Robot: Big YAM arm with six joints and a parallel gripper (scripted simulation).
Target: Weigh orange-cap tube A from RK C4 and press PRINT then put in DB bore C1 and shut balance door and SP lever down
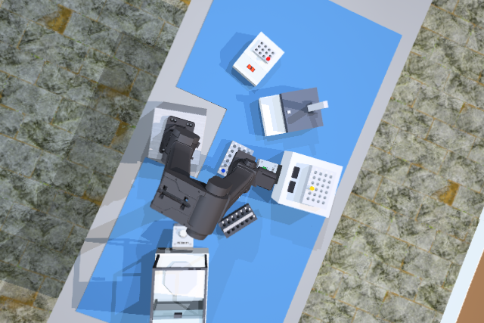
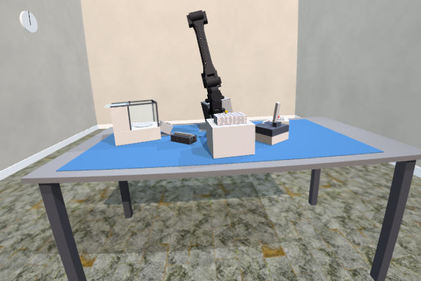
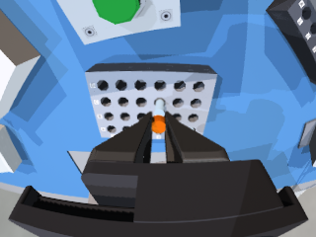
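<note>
The tube rack RK lies 1 cm behind my hand, 1 cm to the left of it and 5 cm below it. Round my hand: white key: 12 cm behind, 27 cm to the right, 1 cm above; then black magnet block: 6 cm ahead, 19 cm to the right, 4 cm below; then SP lever: 19 cm ahead, 27 cm to the left, 8 cm above.
</note>
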